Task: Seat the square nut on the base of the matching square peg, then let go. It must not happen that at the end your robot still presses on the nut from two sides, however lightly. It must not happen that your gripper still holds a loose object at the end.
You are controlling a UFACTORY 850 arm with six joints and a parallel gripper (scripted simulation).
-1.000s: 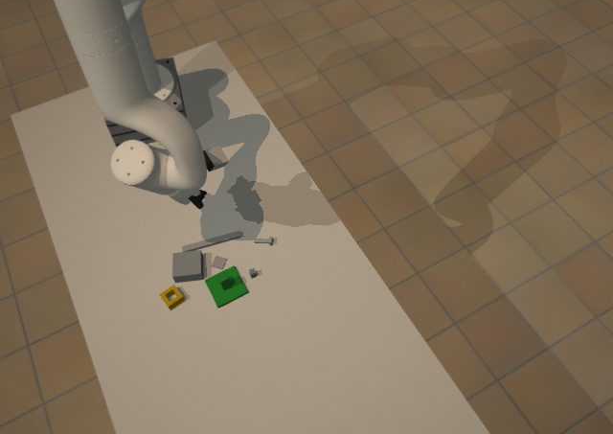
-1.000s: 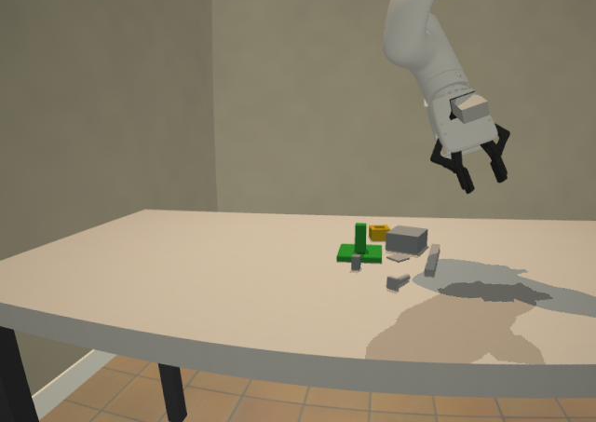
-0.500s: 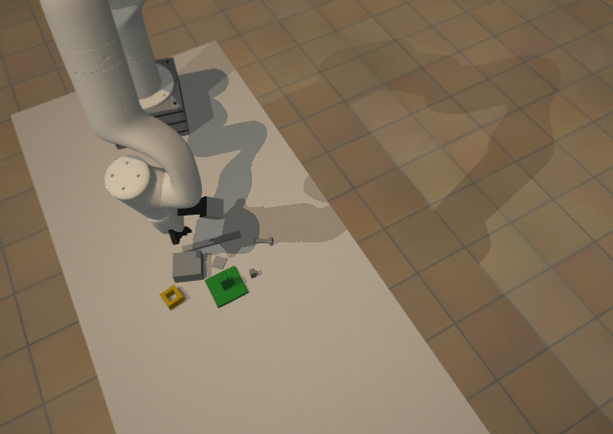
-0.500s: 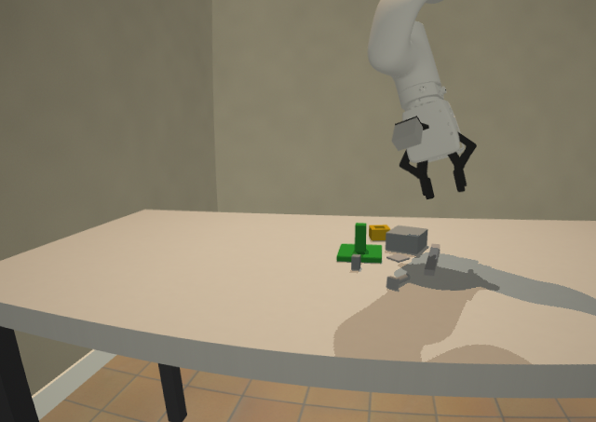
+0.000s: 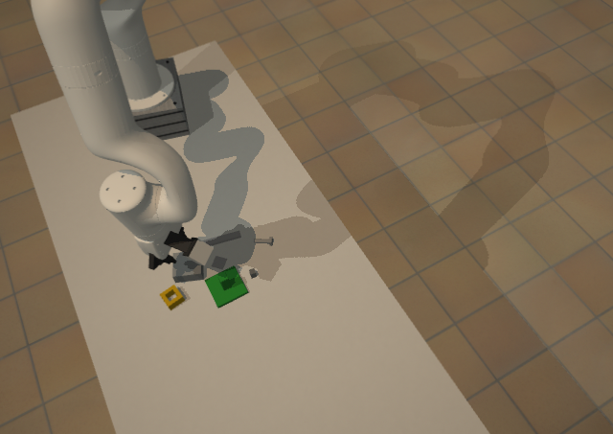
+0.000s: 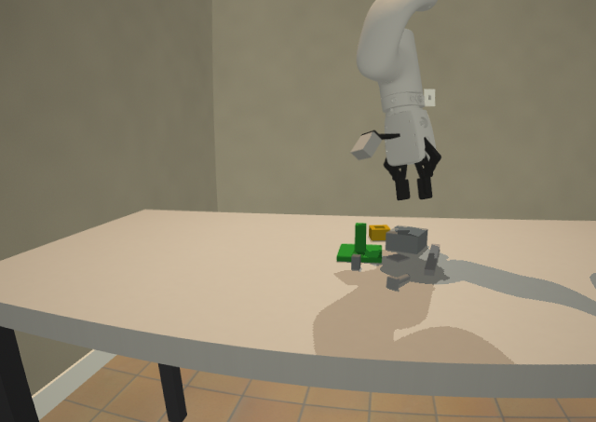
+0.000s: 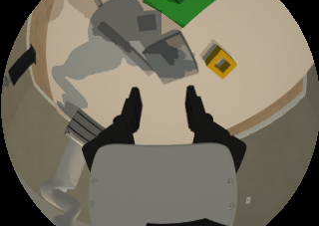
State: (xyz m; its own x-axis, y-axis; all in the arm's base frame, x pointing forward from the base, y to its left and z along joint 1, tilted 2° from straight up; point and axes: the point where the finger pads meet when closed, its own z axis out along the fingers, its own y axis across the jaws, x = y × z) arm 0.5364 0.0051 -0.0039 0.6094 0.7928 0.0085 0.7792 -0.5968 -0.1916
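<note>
Now: the flat tile 11 cm below my hand, 9 cm to the left of it and 1 cm ahead of it. Also, from my hand: cube: 16 cm to the left, 10 cm below, 7 cm ahead; then grey bar: 11 cm below, 8 cm to the left, 5 cm behind; then grey block: 10 cm below, 1 cm to the left, 1 cm ahead.
</note>
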